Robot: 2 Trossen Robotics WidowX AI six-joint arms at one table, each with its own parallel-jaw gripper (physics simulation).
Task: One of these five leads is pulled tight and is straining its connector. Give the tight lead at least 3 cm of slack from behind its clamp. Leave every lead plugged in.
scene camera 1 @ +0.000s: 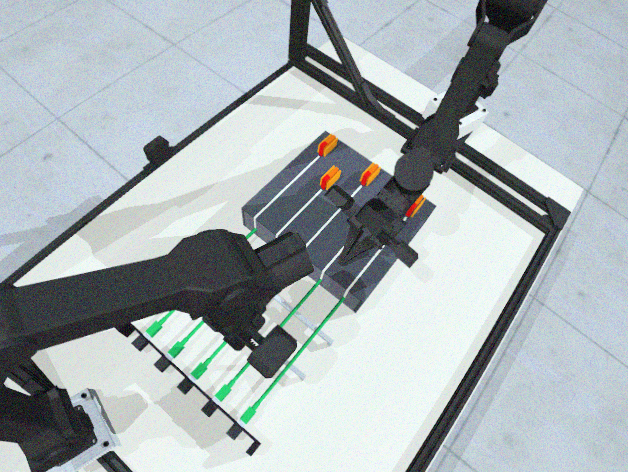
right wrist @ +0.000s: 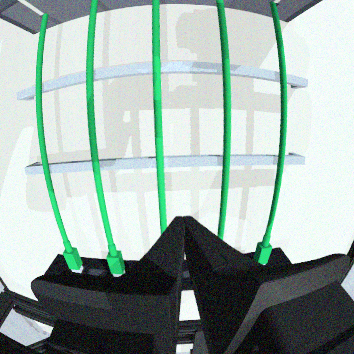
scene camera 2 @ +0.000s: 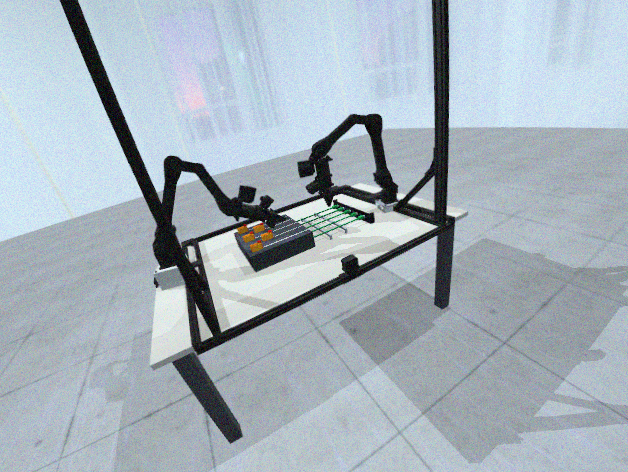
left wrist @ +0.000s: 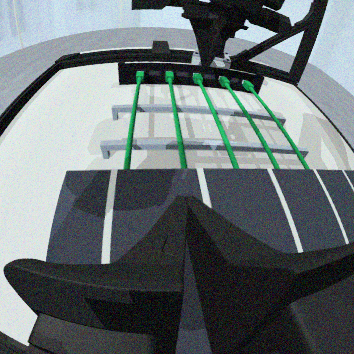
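Pixels of known places: left gripper, fingertip midpoint: (scene camera 1: 339,264) (scene camera 2: 285,219) (left wrist: 183,203); right gripper, fingertip midpoint: (scene camera 1: 237,331) (right wrist: 182,222) (scene camera 2: 329,206) (left wrist: 204,66); left arm's base at its link origin: (scene camera 2: 170,263); right arm's base at its link origin: (scene camera 1: 69,435) (scene camera 2: 389,201).
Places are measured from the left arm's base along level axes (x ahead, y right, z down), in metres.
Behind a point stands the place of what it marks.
Five green leads run from a black connector strip (scene camera 1: 253,444) @[x 0.736, y -0.320, z 0.032 m] (left wrist: 125,75) @[x 0.731, y -0.312, z 0.058 m] (right wrist: 281,257) @[x 0.730, y -0.318, z 0.056 m] to a dark block (scene camera 1: 289,204) @[x 0.472, y -0.015, z 0.010 m] (scene camera 2: 284,253) (left wrist: 145,200) @[x 0.465, y -0.183, z 0.010 m]. White lines continue over the block toward orange clamps with red parts, such as the far one (scene camera 1: 327,145) @[x 0.340, y 0.051, z -0.008 m]; the left arm hides one in scene camera 1. Which lead is tight I cannot tell. Visible connectors, such as the end one (scene camera 1: 248,414) @[x 0.721, y -0.279, z 0.046 m], sit at the strip. My left gripper (scene camera 1: 343,262) @[x 0.466, y -0.162, z 0.006 m] (left wrist: 183,203) @[x 0.466, y -0.162, z 0.006 m] is shut and empty above the block. My right gripper (scene camera 2: 328,203) @[x 0.671, y -0.169, z 0.001 m] (right wrist: 182,222) @[x 0.671, y -0.169, z 0.001 m] is shut and empty above the strip side; its fingers hide two connectors in the right wrist view.
Two pale rails, one nearer the block (right wrist: 190,66) @[x 0.576, y -0.153, z 0.055 m] and one nearer the strip (right wrist: 195,161) @[x 0.647, y -0.177, z 0.055 m], cross under the leads. A black frame (scene camera 1: 482,350) @[x 0.327, y -0.425, z 0.059 m] borders the white table. The right arm (scene camera 1: 126,284) @[x 0.746, y -0.168, z -0.316 m] covers parts of the leads in scene camera 1.
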